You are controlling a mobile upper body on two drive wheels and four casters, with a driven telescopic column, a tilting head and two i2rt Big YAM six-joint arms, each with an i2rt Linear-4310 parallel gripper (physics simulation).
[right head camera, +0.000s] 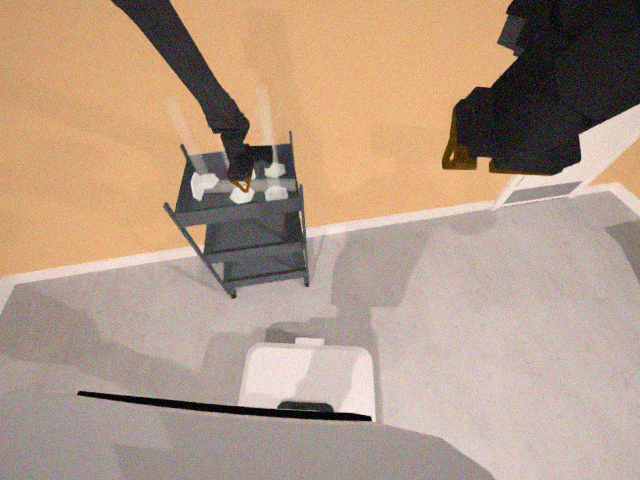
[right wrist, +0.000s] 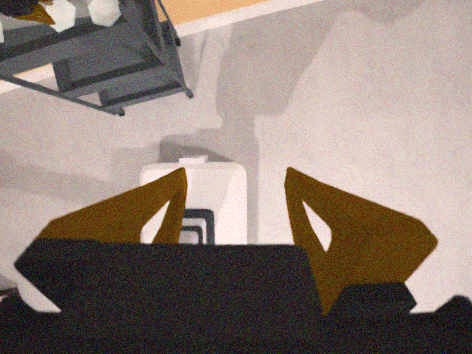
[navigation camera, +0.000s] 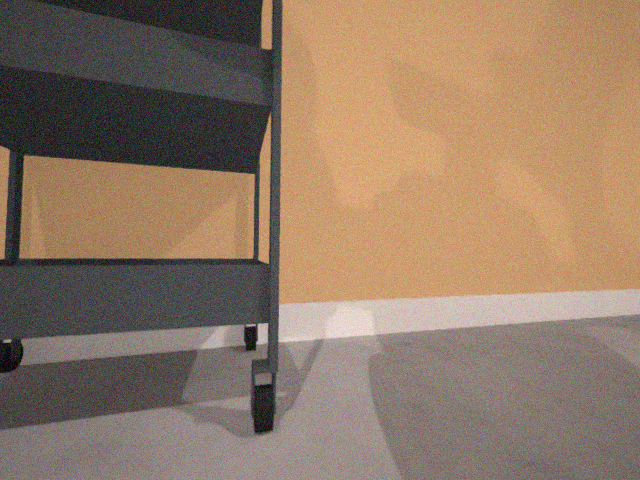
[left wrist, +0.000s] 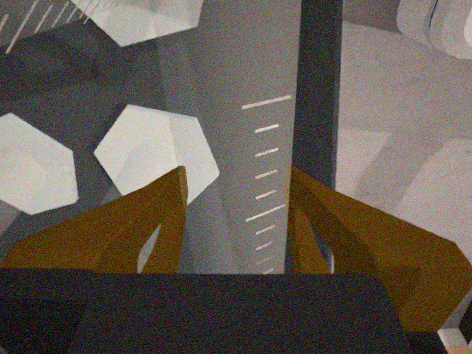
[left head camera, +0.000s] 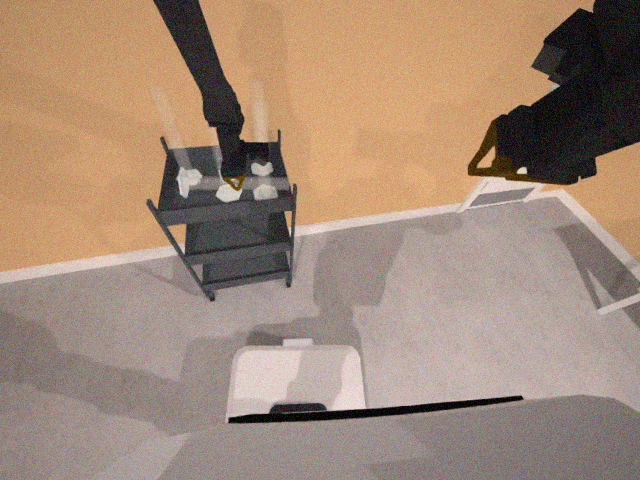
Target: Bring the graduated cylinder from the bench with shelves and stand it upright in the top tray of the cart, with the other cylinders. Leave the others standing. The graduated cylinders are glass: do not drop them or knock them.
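Frame: origin at the left arm's base, x left, y back, z up, level; millimetres.
Seen in the pictures: left gripper, fingertip midpoint: (right head camera: pixel 247 187) (right wrist: pixel 52 14) (left wrist: pixel 236 178) (left head camera: pixel 238 185); right gripper, fingertip midpoint: (right head camera: pixel 466 166) (right wrist: pixel 235 176) (left head camera: pixel 487 173).
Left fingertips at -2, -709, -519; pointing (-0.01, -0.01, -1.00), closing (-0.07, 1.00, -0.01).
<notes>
Offsets run from my left fingertips to a thing's top centre, as dx, dy, dz. "spot": to the spot under its first point.
My left gripper (left head camera: pixel 236 184) (right head camera: pixel 244 187) (left wrist: pixel 236 178) is shut on a clear graduated cylinder {spot: +81, +24, +30} (left head camera: pixel 209 182) (right head camera: pixel 219 186) (left wrist: pixel 240 150). The cylinder lies sideways over the top tray, along its front wall, with its white foot at the left in the head views. I cannot tell whether it touches the tray. Standing cylinders {+221, -133, +239} (left head camera: pixel 168 118) (right head camera: pixel 183 129) rise from the cart's top tray {spot: +100, +74, -60} (left head camera: pixel 206 213) (right head camera: pixel 217 214), and other white hexagonal feet (left head camera: pixel 265 193) (left wrist: pixel 155 145) show close to the held one. My arm hides part of the group. My right gripper (right head camera: pixel 483 164) (right wrist: pixel 235 176) is open and empty, away from the cart.
The dark cart (right wrist: pixel 35 55) (navigation camera: pixel 275 206) has lower shelves and stands near the orange wall (left head camera: pixel 361 103) (navigation camera: pixel 465 155). The white robot base (left head camera: pixel 258 372) (right head camera: pixel 273 366) is in front of it. A white frame (left head camera: pixel 467 201) stands by the wall at the right.
</notes>
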